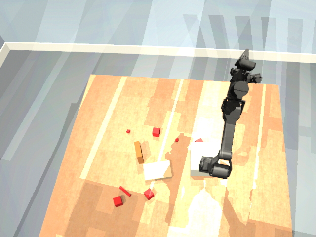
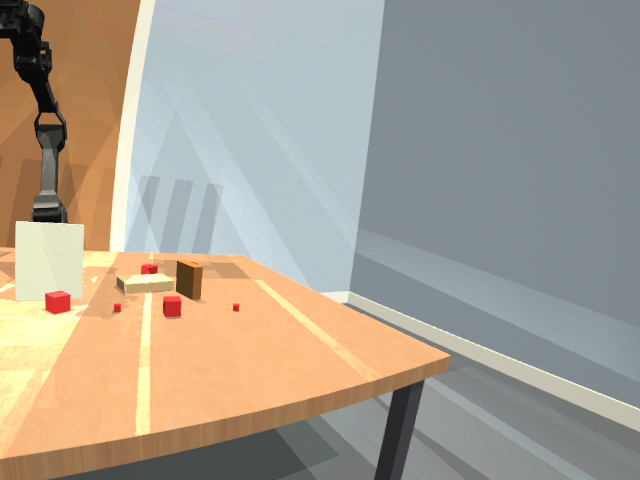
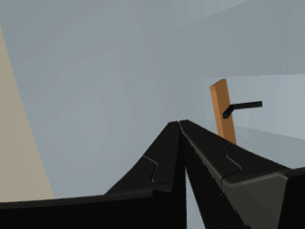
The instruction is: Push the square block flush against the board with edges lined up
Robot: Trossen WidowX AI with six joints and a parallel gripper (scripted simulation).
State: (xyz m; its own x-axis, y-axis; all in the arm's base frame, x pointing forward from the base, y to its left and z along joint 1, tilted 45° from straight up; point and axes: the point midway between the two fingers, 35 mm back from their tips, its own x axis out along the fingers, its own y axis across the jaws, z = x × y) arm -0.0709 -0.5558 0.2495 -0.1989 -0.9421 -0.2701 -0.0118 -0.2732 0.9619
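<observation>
The brown board lies 650 mm below my gripper tip, 500 mm ahead of it and 190 mm to the left of it. The rest, counted from my gripper tip: cream block: 680 mm below, 390 mm ahead, 280 mm to the left; red stick: 690 mm below, 550 mm ahead, 410 mm to the left.
</observation>
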